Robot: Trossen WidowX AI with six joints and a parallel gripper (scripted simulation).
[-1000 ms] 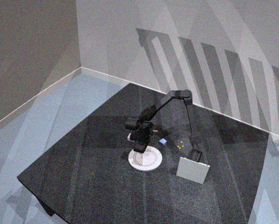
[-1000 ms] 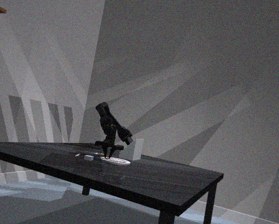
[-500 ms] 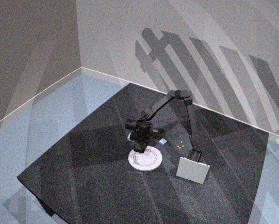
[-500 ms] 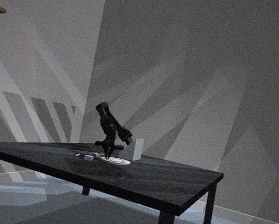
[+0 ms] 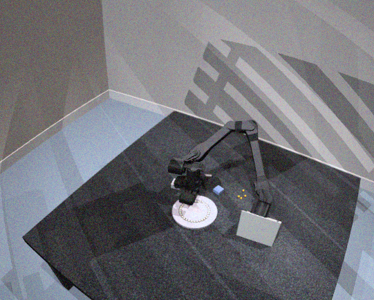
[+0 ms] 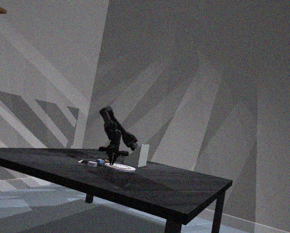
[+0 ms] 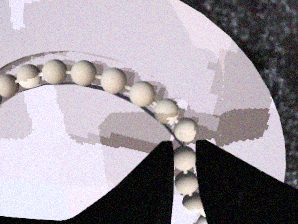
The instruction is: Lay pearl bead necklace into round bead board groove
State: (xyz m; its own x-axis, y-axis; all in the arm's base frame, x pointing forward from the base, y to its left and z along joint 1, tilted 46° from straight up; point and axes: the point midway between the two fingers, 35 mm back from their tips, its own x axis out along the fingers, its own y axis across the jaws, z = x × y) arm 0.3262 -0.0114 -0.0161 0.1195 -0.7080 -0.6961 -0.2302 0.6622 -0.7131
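Right now my gripper tip is 4 cm to the right of the round white bead board, 4 cm past it and 1 cm above it. The rest, counted from my gripper tip: small white block (12 cm ahead, 6 cm to the right); then small blue cube (13 cm to the right, 6 cm behind, 1 cm below); then thin white stick (18 cm to the right, 8 cm ahead, 1 cm below).
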